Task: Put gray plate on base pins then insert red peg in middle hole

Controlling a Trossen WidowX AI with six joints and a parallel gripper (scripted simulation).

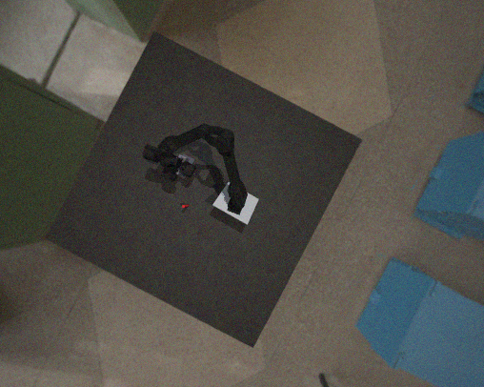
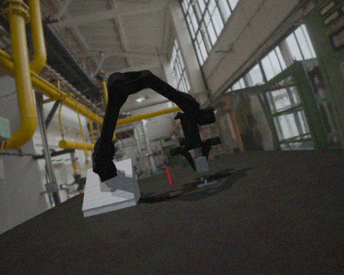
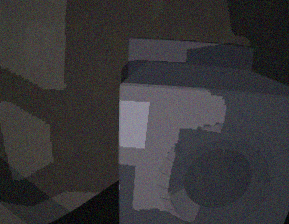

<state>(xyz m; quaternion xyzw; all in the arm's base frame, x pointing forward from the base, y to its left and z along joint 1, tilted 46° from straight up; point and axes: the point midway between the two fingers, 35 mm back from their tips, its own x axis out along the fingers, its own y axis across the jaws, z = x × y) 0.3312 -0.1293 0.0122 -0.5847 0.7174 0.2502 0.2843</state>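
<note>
Now: the gray plate 30 mm above my gripper tip. From my gripper tip the other things lie so: red peg 190 mm to the left, 90 mm behind, 20 mm below.
</note>
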